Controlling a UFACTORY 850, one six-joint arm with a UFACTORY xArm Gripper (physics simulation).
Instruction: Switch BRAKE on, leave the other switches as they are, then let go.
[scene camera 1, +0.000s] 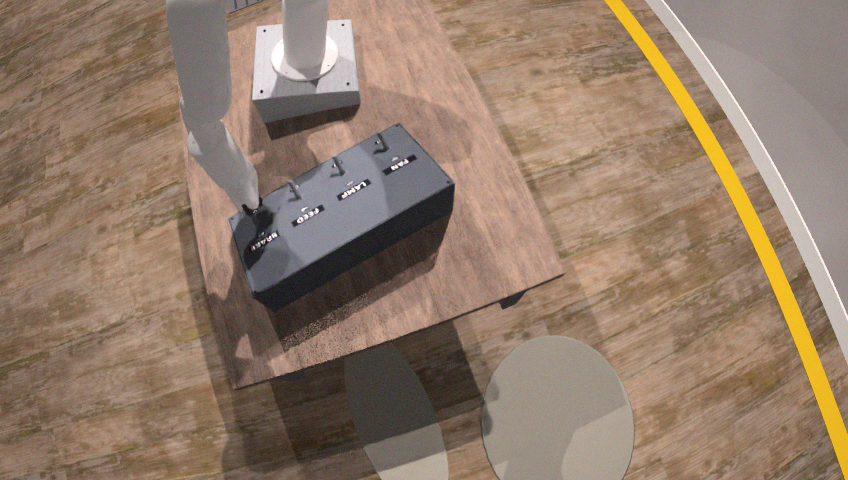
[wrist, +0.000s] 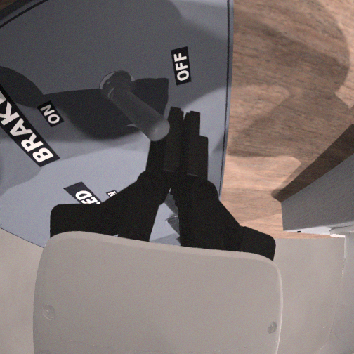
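The dark switch box (scene camera 1: 333, 231) (wrist: 75, 45) carries the BRAKE label (scene camera 1: 263, 241) (wrist: 37, 145) at its left end in the scene view. The BRAKE lever (wrist: 137, 111) appears to lean toward the OFF label (wrist: 181, 66), away from the ON label (wrist: 50, 114); its exact tilt is hard to judge. My gripper (scene camera 1: 255, 215) (wrist: 179, 124) is shut and empty. Its fingertips are on the OFF side of the lever, close beside the lever's tip; I cannot tell whether they touch. In the scene view the gripper and its shadow obscure this lever.
The FEED lever (scene camera 1: 295, 190), LAMP lever (scene camera 1: 338, 165) and FAN lever (scene camera 1: 381, 142) stand in a row along the box, all leaning away from their name labels. The box sits on a wooden table (scene camera 1: 493, 237). The grey robot base block (scene camera 1: 261, 71) (wrist: 320, 195) stands behind it.
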